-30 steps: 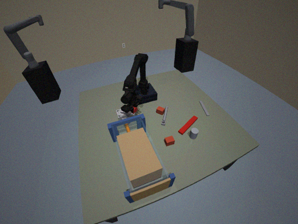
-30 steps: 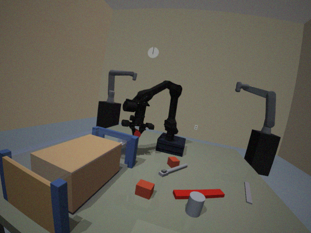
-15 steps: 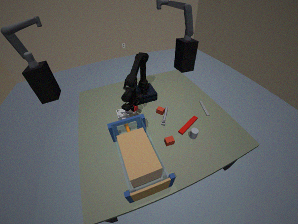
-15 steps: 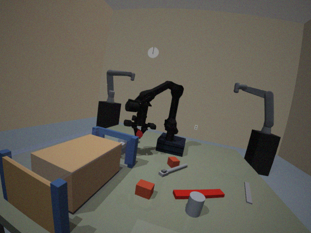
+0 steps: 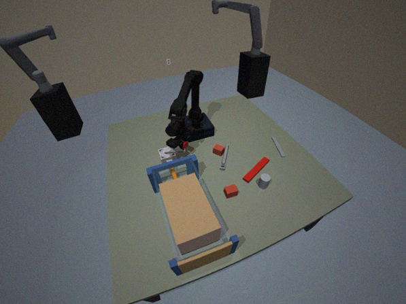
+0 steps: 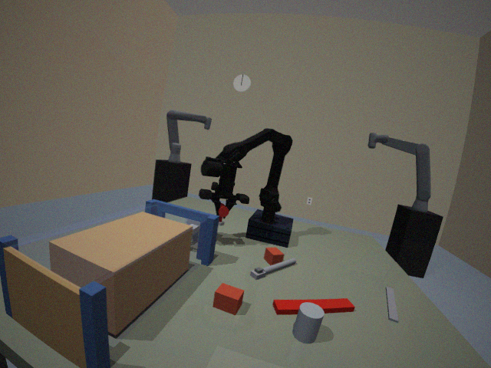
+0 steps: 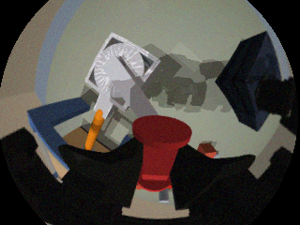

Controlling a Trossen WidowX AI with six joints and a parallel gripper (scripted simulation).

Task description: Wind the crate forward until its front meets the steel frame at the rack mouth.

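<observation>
The hand winch lies 10 cm to the right of my gripper tip, 8 cm below it and 4 cm behind it. Round my gripper tip: red knob (2 cm above); winch handle (4 cm to the right, 1 cm below, 1 cm behind); red bar (38 cm to the left, 23 cm ahead, 11 cm below).
</observation>
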